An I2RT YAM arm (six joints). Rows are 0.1 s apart.
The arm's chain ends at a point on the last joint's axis. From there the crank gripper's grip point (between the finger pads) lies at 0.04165 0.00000 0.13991 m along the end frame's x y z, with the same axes.
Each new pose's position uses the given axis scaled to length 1; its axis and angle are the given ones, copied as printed.
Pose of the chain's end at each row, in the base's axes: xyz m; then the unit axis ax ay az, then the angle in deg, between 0 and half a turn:
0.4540, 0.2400, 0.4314, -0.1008, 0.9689, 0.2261, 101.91
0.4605, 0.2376, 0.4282, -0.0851, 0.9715, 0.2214, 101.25
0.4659, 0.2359, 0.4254, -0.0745, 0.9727, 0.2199, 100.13
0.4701, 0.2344, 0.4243, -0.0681, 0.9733, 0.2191, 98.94
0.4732, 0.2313, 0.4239, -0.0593, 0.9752, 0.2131, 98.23
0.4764, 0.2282, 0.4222, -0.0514, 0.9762, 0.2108, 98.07
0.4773, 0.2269, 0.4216, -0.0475, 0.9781, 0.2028, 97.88
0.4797, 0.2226, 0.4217, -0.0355, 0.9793, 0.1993, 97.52
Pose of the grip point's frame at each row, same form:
0.5747, 0.2951, 0.3705, -0.1008, 0.9689, 0.2261, 101.91
0.5829, 0.2902, 0.3685, -0.0851, 0.9715, 0.2214, 101.25
0.5901, 0.2868, 0.3681, -0.0745, 0.9727, 0.2199, 100.13
0.5960, 0.2841, 0.3696, -0.0681, 0.9733, 0.2191, 98.94
0.6004, 0.2788, 0.3703, -0.0593, 0.9752, 0.2131, 98.23
0.6042, 0.2745, 0.3689, -0.0514, 0.9762, 0.2108, 98.07
0.6057, 0.2712, 0.3682, -0.0475, 0.9781, 0.2028, 97.88
0.6090, 0.2650, 0.3689, -0.0355, 0.9793, 0.1993, 97.52

